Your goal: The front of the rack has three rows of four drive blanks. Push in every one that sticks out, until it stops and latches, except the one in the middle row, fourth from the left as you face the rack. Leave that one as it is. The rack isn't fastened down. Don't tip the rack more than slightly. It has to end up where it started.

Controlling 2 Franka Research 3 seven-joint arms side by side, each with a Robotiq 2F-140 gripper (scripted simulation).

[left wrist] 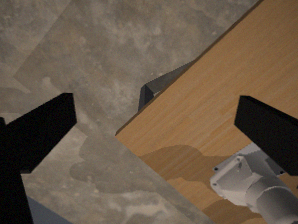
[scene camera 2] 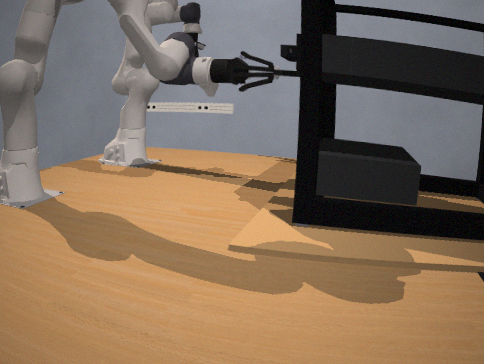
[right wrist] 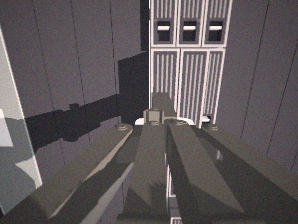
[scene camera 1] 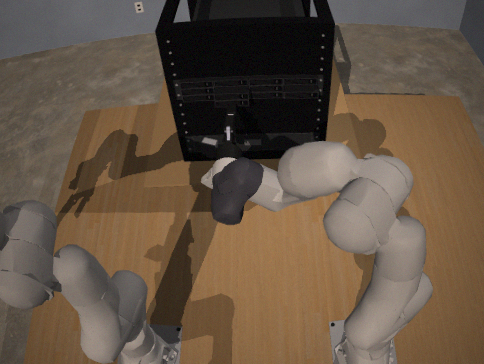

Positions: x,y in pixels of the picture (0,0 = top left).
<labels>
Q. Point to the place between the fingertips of my right gripper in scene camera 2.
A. At 297,73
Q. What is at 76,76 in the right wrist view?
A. A black rack.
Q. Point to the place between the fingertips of my right gripper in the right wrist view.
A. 159,105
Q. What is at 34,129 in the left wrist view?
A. My left gripper.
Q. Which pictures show the black rack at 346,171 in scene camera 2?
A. Scene camera 2, the right wrist view and scene camera 1 only.
</labels>
